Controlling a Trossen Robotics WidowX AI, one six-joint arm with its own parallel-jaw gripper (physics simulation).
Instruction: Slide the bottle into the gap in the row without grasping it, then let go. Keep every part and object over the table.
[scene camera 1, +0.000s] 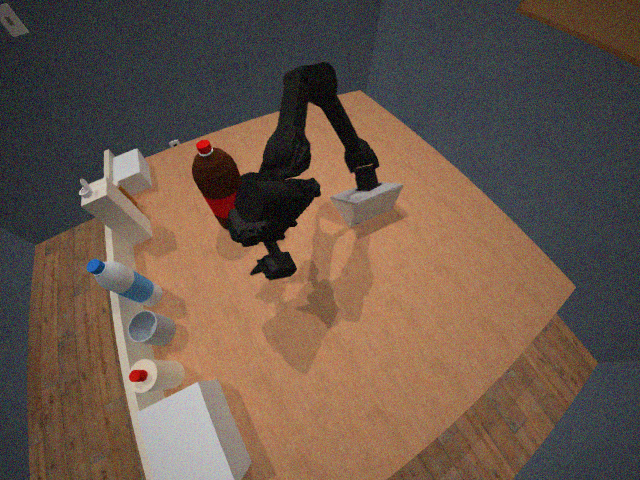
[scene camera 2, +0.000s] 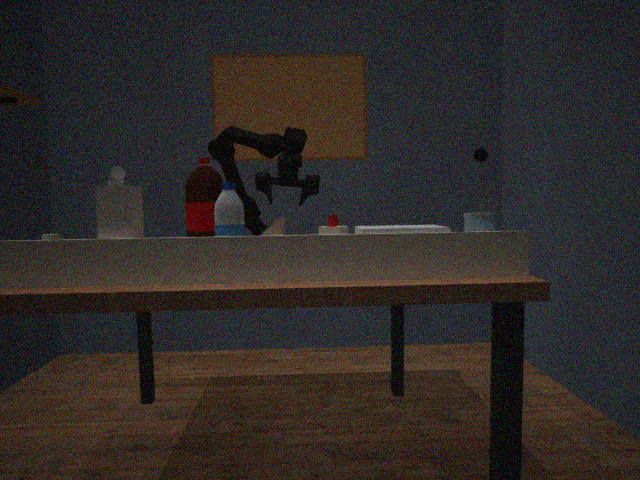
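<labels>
Grey cup (scene camera 1: 147, 327): 74 cm from the lens. Blue-capped bottle (scene camera 1: 114, 276): 63 cm from the lens. Dark brown bottle (scene camera 1: 216, 174): 57 cm from the lens. My gripper (scene camera 1: 245, 257): 51 cm from the lens. The marked spots on the blue-capped bottle and the grey cup are 18 cm apart.
</labels>
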